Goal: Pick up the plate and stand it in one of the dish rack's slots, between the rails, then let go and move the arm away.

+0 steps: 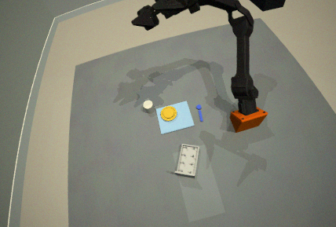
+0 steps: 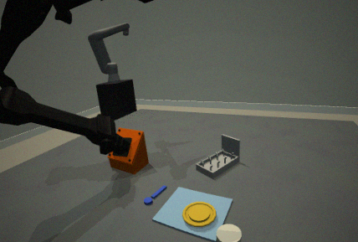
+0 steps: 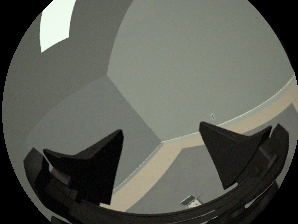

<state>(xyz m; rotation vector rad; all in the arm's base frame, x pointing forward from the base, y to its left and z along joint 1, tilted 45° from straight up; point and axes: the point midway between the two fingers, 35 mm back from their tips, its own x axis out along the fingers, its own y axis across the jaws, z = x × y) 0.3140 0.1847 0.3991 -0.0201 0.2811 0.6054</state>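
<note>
My gripper tip is 10 mm short of the yellow plate, 10 mm to the left of it and 510 mm above it. Also, from my gripper tip: white cup (80 mm ahead, 70 mm to the right, 500 mm below); blue spoon (130 mm behind, 20 mm to the left, 520 mm below); light blue mat (10 mm behind, 10 mm to the left, 520 mm below).
</note>
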